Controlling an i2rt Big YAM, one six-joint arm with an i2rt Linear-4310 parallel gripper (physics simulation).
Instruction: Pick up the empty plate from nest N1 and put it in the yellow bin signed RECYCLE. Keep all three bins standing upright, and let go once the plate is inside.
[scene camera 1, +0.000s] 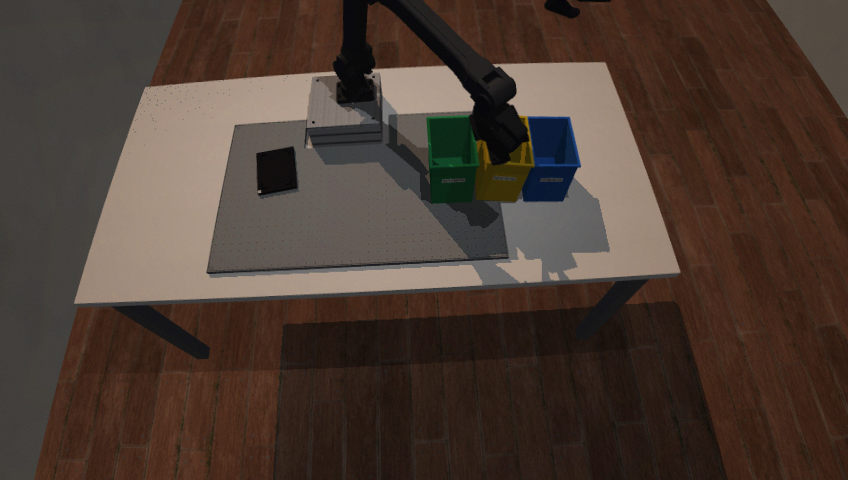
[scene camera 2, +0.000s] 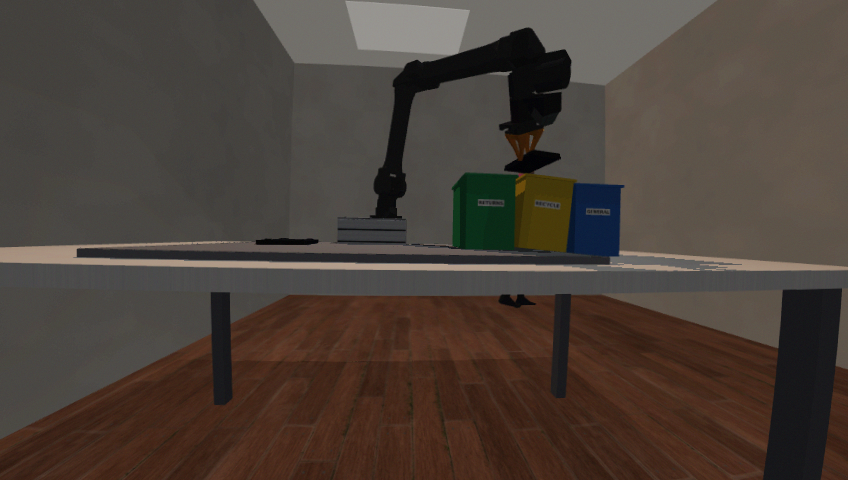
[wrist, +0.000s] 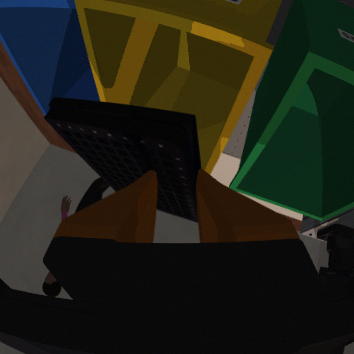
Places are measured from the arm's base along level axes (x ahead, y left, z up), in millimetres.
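Pixels of known places: gripper, fingertip midpoint: (scene camera 2: 524, 159) (wrist: 176, 176); arm's base, origin of the base link: (scene camera 1: 355, 92) (scene camera 2: 386, 220) (wrist: 344, 233).
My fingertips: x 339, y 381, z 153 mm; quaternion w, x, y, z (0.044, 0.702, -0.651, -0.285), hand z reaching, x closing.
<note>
For each thing: its top centre in the pictures, then the offset to it from my fingertips. "spot": a spot on its surface instead. Level surfaces: height alone.
- black plate, middle of its top: (wrist: 135, 186) (scene camera 2: 530, 158) 27 mm left, 18 mm back, 9 mm up
- yellow RECYCLE bin, middle of its top: (wrist: 162, 122) (scene camera 1: 505, 137) (scene camera 2: 531, 182) 33 mm left, 21 mm back, 55 mm down
- blue GENERAL bin, middle of its top: (wrist: 54, 78) (scene camera 1: 552, 140) (scene camera 2: 576, 190) 168 mm left, 14 mm back, 74 mm down
- green RETURNS bin, middle of its top: (wrist: 322, 171) (scene camera 1: 451, 140) (scene camera 2: 480, 182) 112 mm right, 29 mm back, 61 mm down
- black plate-like piece, surface spot: (scene camera 2: 286, 241) spot: 622 mm right, 40 mm back, 232 mm down
- grey perforated mat, its level: 241 mm down
My gripper (scene camera 2: 521, 155) (wrist: 176, 176) is shut on the black plate (scene camera 2: 540, 160) (wrist: 125, 135). It holds the plate tilted, close above the rim of the yellow RECYCLE bin (scene camera 1: 502, 185) (scene camera 2: 544, 223) (wrist: 210, 95). In the wrist view the plate overlaps the yellow and blue bins' rims. The yellow bin is slightly askew, its top leaning towards the blue GENERAL bin (scene camera 1: 547, 185) (scene camera 2: 596, 228) (wrist: 42, 45). The green RETURNS bin (scene camera 1: 453, 189) (scene camera 2: 486, 223) (wrist: 300, 145) stands upright on its other side. The arm hides part of the yellow bin's opening in scene camera 1. Nest N1 cannot be identified.
Another black plate-like piece (scene camera 1: 276, 170) (scene camera 2: 286, 241) lies at the left of the grey perforated mat (scene camera 1: 357, 237). The arm's metal base block (scene camera 1: 345, 113) (scene camera 2: 371, 230) stands at the table's back. A person's feet (scene camera 1: 562, 7) (scene camera 2: 516, 300) show behind the table.
</note>
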